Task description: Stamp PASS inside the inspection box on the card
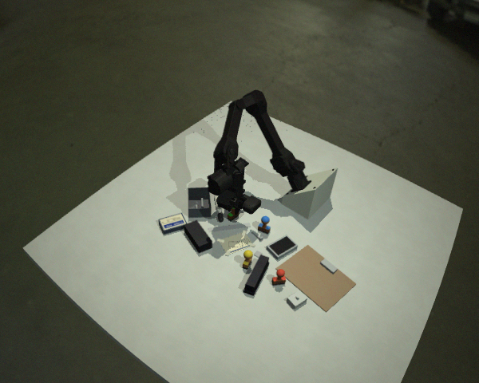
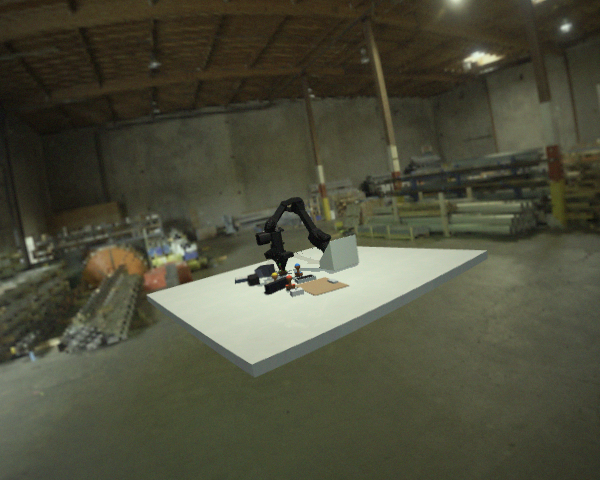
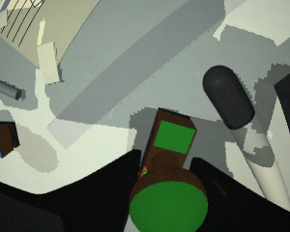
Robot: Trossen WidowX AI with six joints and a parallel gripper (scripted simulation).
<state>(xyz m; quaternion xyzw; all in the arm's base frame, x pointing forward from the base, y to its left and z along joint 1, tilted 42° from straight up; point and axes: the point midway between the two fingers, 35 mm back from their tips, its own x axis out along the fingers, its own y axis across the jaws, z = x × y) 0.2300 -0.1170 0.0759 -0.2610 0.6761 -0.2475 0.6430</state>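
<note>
Right now my gripper tip is 10 mm short of the dark ink pad, 220 mm to the right of it and 20 mm above it. Round my gripper tip: green-knobbed stamp (right at my gripper tip); then blue stamp (20 mm behind, 120 mm to the left, 10 mm below); then pale card (90 mm ahead, 80 mm to the left, 30 mm below).
</note>
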